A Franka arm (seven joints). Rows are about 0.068 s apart.
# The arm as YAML. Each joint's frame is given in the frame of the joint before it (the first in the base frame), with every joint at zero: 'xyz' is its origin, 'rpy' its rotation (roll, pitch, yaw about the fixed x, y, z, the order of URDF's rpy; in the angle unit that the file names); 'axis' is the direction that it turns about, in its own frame. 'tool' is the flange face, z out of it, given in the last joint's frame.
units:
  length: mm
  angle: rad
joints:
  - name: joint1
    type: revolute
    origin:
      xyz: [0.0, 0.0, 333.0]
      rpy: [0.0, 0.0, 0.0]
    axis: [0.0, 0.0, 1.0]
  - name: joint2
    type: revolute
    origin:
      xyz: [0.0, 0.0, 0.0]
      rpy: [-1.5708, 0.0, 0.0]
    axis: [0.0, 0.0, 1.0]
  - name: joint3
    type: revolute
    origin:
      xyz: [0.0, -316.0, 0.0]
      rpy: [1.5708, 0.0, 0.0]
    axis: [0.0, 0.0, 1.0]
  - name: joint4
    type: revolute
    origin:
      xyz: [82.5, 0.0, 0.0]
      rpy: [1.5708, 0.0, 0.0]
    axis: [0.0, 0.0, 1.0]
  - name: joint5
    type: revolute
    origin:
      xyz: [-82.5, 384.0, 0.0]
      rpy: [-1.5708, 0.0, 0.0]
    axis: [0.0, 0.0, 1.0]
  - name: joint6
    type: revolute
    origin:
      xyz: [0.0, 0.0, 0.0]
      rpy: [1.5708, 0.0, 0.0]
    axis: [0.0, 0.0, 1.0]
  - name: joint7
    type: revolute
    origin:
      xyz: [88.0, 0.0, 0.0]
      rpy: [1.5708, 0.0, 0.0]
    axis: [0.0, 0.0, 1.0]
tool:
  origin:
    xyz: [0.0, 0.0, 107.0]
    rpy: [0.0, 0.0, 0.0]
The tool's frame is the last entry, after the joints.
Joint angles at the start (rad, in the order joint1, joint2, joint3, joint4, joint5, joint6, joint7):
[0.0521, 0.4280, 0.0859, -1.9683, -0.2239, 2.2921, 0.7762]
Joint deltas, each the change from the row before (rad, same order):
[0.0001, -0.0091, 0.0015, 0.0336, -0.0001, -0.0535, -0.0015]
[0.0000, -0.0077, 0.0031, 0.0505, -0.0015, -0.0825, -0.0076]
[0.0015, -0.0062, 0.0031, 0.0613, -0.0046, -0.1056, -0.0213]
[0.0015, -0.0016, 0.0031, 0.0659, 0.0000, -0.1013, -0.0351]
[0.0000, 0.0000, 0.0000, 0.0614, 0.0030, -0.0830, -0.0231]
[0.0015, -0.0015, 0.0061, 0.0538, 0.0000, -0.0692, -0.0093]
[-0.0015, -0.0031, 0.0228, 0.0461, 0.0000, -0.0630, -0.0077]
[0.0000, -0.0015, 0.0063, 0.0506, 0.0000, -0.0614, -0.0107]
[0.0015, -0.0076, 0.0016, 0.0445, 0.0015, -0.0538, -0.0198]
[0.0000, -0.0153, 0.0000, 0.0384, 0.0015, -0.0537, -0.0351]
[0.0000, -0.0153, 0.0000, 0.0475, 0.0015, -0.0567, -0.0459]
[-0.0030, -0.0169, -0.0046, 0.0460, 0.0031, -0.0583, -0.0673]
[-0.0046, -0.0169, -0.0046, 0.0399, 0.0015, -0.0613, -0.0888]
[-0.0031, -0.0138, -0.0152, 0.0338, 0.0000, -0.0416, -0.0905]
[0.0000, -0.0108, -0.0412, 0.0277, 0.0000, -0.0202, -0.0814]
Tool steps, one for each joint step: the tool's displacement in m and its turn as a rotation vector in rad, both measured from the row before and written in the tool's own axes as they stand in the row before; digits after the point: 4 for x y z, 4 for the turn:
[0.0055, -0.0001, -0.0153, -0.0128, -0.0038, 0.0040]
[0.0065, 0.0003, -0.0198, -0.0237, -0.0121, -0.0011]
[0.0056, 0.0017, -0.0225, -0.0353, -0.0203, -0.0151]
[0.0048, 0.0024, -0.0229, -0.0277, -0.0217, -0.0255]
[0.0048, 0.0048, -0.0213, -0.0163, -0.0166, -0.0090]
[0.0006, 0.0018, -0.0210, -0.0108, -0.0089, -0.0046]
[-0.0055, -0.0037, -0.0206, -0.0055, -0.0087, -0.0174]
[-0.0010, 0.0035, -0.0199, -0.0064, -0.0067, -0.0052]
[-0.0021, 0.0060, -0.0208, -0.0020, -0.0016, -0.0111]
[-0.0040, 0.0094, -0.0219, -0.0015, -0.0007, -0.0233]
[-0.0050, 0.0107, -0.0255, 0.0024, 0.0038, -0.0323]
[-0.0053, 0.0150, -0.0243, 0.0029, 0.0001, -0.0467]
[-0.0073, 0.0156, -0.0207, -0.0015, -0.0078, -0.0682]
[-0.0051, 0.0174, -0.0165, 0.0007, 0.0009, -0.0627]
[-0.0007, 0.0259, -0.0115, 0.0009, 0.0090, -0.0331]

